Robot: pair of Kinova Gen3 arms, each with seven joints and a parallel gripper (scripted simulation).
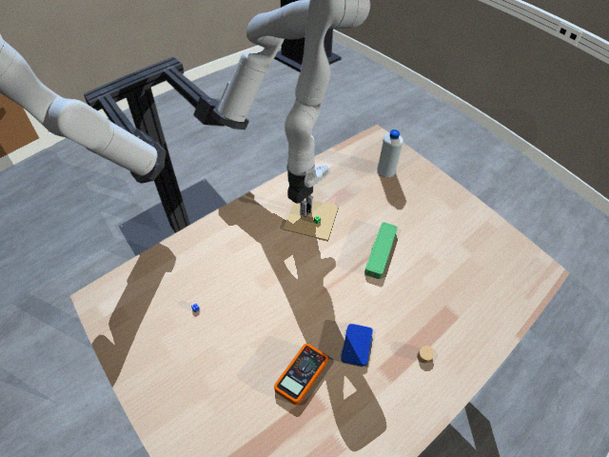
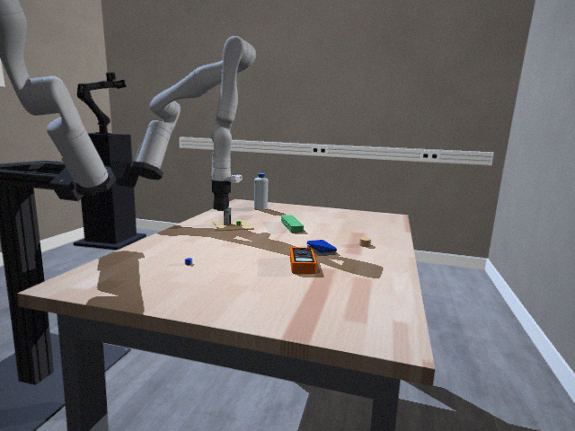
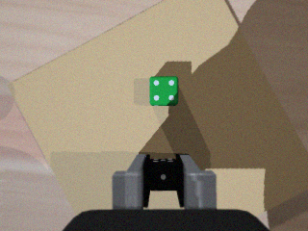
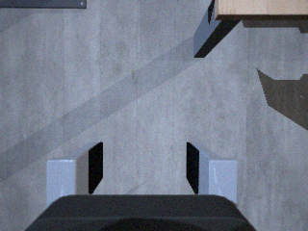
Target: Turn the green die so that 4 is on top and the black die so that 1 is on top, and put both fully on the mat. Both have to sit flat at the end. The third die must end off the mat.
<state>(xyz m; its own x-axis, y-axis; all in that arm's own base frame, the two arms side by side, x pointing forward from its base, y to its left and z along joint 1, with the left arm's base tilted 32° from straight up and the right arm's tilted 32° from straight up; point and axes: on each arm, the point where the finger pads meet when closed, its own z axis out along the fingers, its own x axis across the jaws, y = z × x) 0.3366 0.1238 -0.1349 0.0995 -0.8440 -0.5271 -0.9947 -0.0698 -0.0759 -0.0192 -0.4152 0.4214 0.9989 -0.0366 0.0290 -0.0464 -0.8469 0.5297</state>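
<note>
Now: the black die 10 mm below my left hand. From my left hand the other things lie so: green die 50 mm ahead, 10 mm below; then pale yellow square mat 20 mm ahead, 20 mm below; then bottle 40 mm ahead, 350 mm to the left, 60 mm above.
</note>
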